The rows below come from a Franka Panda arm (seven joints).
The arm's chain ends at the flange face. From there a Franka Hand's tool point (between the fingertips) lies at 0.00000 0.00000 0.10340 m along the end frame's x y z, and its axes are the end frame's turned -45 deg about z.
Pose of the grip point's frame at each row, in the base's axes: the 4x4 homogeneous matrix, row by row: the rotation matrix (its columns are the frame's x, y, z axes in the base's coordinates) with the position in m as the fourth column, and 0 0 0 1 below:
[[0.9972 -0.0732 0.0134 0.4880], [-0.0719 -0.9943 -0.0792 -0.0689], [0.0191 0.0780 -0.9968 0.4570], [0 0 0 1]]
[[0.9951 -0.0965 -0.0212 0.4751], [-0.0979 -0.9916 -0.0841 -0.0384], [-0.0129 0.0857 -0.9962 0.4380], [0 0 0 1]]
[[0.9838 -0.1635 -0.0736 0.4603], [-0.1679 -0.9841 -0.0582 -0.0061], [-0.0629 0.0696 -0.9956 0.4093], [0 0 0 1]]
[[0.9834 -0.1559 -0.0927 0.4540], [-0.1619 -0.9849 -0.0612 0.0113], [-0.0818 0.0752 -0.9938 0.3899], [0 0 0 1]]
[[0.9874 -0.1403 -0.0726 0.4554], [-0.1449 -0.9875 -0.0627 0.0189], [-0.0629 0.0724 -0.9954 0.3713], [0 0 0 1]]
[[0.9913 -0.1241 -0.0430 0.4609], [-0.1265 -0.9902 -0.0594 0.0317], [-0.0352 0.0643 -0.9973 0.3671], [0 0 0 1]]
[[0.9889 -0.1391 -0.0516 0.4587], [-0.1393 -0.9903 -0.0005 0.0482], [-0.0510 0.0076 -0.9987 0.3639], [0 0 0 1]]
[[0.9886 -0.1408 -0.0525 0.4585], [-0.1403 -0.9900 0.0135 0.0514], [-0.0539 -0.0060 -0.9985 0.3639], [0 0 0 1]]
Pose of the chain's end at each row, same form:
[[0.6534 -0.7569 0.0134 0.4866], [-0.7539 -0.6522 -0.0792 -0.0607], [0.0687 0.0416 -0.9968 0.5601], [0 0 0 1]]
[[0.6354 -0.7719 -0.0212 0.4773], [-0.7704 -0.6319 -0.0841 -0.0297], [0.0515 0.0697 -0.9962 0.5410], [0 0 0 1]]
[[0.5800 -0.8113 -0.0736 0.4679], [-0.8146 -0.5771 -0.0582 -0.0001], [0.0047 0.0937 -0.9956 0.5122], [0 0 0 1]]
[[0.5851 -0.8056 -0.0927 0.4636], [-0.8109 -0.5819 -0.0612 0.0176], [-0.0047 0.1110 -0.9938 0.4927], [0 0 0 1]]
[[0.5990 -0.7974 -0.0726 0.4629], [-0.8007 -0.5958 -0.0627 0.0254], [0.0067 0.0957 -0.9954 0.4742], [0 0 0 1]]
[[0.6132 -0.7887 -0.0430 0.4653], [-0.7896 -0.6107 -0.0594 0.0378], [0.0206 0.0704 -0.9973 0.4702], [0 0 0 1]]
[[0.6009 -0.7976 -0.0516 0.4640], [-0.7987 -0.6017 -0.0005 0.0483], [-0.0307 0.0414 -0.9987 0.4672], [0 0 0 1]]
[[0.5995 -0.7986 -0.0525 0.4639], [-0.7992 -0.6008 0.0135 0.0500], [-0.0424 0.0339 -0.9985 0.4671], [0 0 0 1]]

